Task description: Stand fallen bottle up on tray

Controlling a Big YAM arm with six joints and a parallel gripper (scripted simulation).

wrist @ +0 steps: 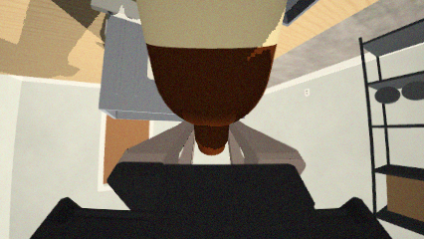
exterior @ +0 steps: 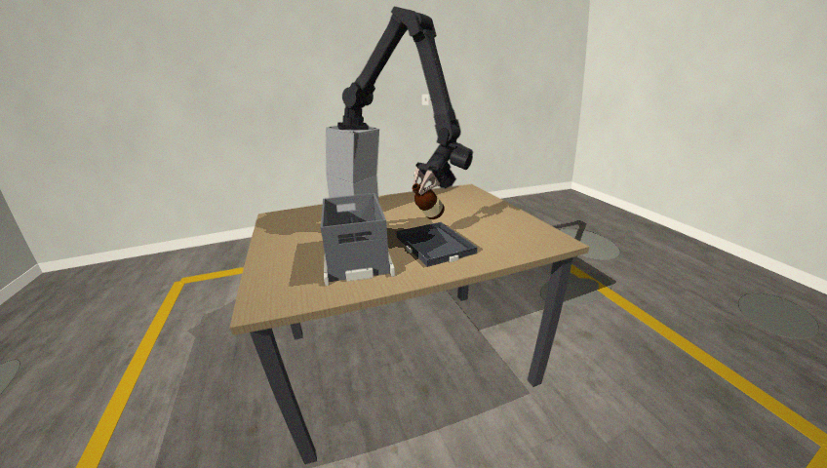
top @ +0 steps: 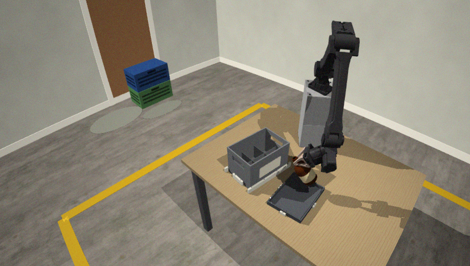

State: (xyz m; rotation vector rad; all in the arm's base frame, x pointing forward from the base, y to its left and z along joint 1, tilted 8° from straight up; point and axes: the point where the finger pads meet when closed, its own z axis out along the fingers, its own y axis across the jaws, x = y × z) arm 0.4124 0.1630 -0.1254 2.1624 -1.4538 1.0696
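Right now my hand is 4 cm above the brown bottle, 3 cm to the right of it and 2 cm past it. From my hand the other things lie so: dark tray: 19 cm below, 5 cm to the left, 2 cm ahead; then grey crate: 23 cm to the right, 12 cm below, 1 cm ahead.
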